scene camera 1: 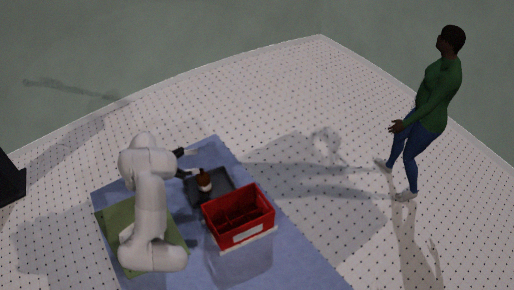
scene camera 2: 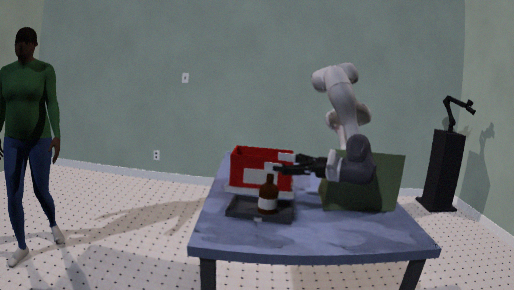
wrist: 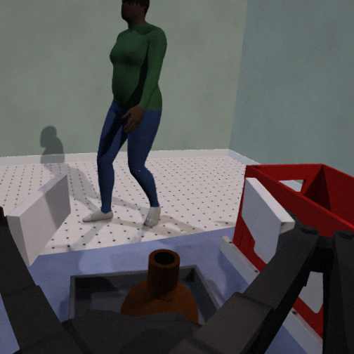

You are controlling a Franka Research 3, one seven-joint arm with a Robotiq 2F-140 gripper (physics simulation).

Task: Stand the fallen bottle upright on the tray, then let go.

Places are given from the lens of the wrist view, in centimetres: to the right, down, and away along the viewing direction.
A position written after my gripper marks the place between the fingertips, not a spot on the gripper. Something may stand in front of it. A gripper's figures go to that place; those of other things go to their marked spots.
my gripper (wrist: 155, 195): -1, 1, 20
brown bottle (wrist: 161, 292): -1, 10, 22
